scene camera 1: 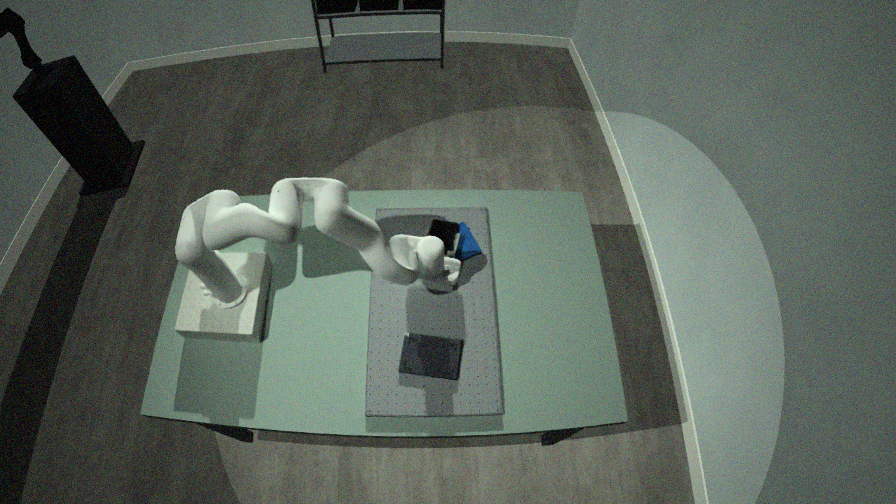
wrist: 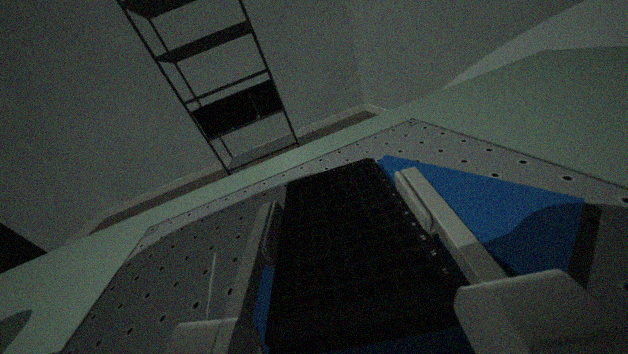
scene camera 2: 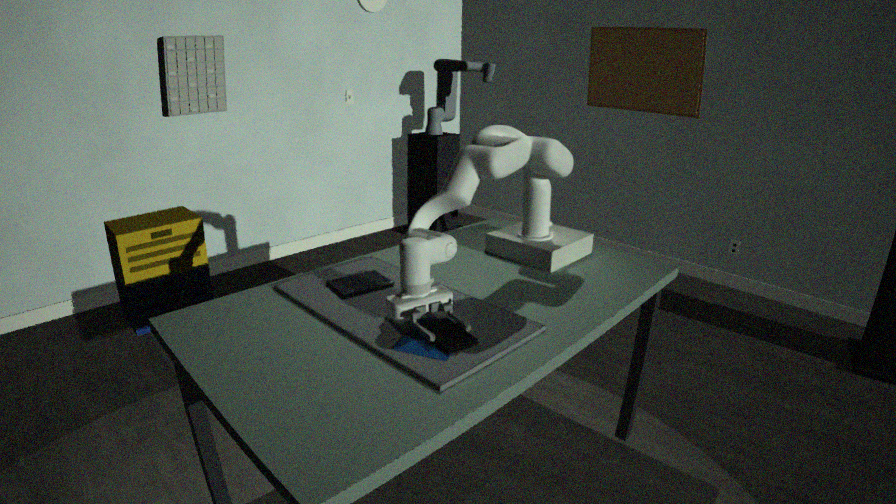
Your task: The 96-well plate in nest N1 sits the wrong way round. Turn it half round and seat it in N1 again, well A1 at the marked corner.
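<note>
My gripper (scene camera 1: 446, 238) (scene camera 2: 451, 333) (wrist: 341, 194) is shut on the black 96-well plate (scene camera 1: 442, 230) (scene camera 2: 446, 330) (wrist: 345, 245), with one finger along each long side. The plate is low over a blue pad and turned at an angle to it; whether it touches the pad cannot be told. Small pale marks run along its right edge in the wrist view; well A1 cannot be made out. The dark nest N1 (scene camera 1: 431, 356) (scene camera 2: 360, 283) lies on the board, away from the gripper, with no plate seen in it. Its marked corner cannot be made out.
The blue pad (scene camera 1: 468, 243) (scene camera 2: 418, 348) (wrist: 465, 195) lies partly under the plate and gripper. The grey perforated board (scene camera 1: 388, 388) (scene camera 2: 501, 344) (wrist: 175, 275) carries pad and nest on the green table (scene camera 1: 551, 351) (scene camera 2: 263, 376). The arm's pale base block (scene camera 1: 191, 319) (scene camera 2: 567, 250) stands at the other side.
</note>
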